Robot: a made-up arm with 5 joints.
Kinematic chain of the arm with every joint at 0, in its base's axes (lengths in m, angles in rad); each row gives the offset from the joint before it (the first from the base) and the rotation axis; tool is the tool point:
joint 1: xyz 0 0 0.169 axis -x
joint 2: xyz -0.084 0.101 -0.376 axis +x
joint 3: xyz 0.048 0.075 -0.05 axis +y
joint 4: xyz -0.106 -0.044 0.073 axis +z
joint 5: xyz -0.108 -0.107 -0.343 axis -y
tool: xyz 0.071 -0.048 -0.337
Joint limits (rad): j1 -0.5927..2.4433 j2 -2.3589..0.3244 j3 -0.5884..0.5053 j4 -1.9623..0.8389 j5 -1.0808..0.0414
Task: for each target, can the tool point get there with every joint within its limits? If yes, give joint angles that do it. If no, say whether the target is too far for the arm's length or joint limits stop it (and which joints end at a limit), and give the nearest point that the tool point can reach.
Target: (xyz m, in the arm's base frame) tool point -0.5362 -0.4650 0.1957
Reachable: yes | joints 0.5806 -1.7533 0.3320 -0.3883 -0.3792
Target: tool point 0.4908 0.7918 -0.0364
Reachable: no: joint limits stop it (at a limit: joint 2, joint 3, joint 4, joint 5) | nearest point 0.1474 0.9632 -0.0809 | short by 0.386 m
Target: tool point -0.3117 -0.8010 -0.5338
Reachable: yes | joints 0.9602 -0.2323 -0.0027 -1.4622 -0.3568
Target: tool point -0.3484 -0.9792 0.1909
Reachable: yes | joints 1.2960 -0.5043 -0.1805 -0.1823 -0.7672
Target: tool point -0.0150 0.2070 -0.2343
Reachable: no: joint limits stop it (at a limit: joint 1, joint 2, joint 4, joint 5) | nearest point -0.0144 0.2432 -0.0093 | short by 0.228 m
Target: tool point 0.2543 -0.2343 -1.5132
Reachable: no: too far | nearest point 0.0694 -0.1554 -0.9468 | short by 0.601 m
